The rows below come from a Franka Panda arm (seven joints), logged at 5 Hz.
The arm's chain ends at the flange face. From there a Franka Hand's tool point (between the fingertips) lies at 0.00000 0.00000 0.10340 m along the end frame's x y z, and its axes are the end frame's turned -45 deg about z.
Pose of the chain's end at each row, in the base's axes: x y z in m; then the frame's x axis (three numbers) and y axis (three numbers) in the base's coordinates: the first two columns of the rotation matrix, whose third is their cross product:
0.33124, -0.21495, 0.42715, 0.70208, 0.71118, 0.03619, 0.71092, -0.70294, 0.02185
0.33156, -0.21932, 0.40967, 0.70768, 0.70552, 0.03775, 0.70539, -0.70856, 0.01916
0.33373, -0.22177, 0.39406, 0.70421, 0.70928, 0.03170, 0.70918, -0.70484, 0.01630
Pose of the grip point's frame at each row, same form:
0.33548, -0.21388, 0.32384, -0.00625, 0.99993, 0.01014, 0.99914, 0.00583, 0.04104
0.33572, -0.21797, 0.30636, 0.00162, 0.99991, 0.01315, 0.99919, -0.00215, 0.04024
0.33724, -0.22063, 0.29073, -0.00351, 0.99993, 0.01089, 0.99942, 0.00314, 0.03394

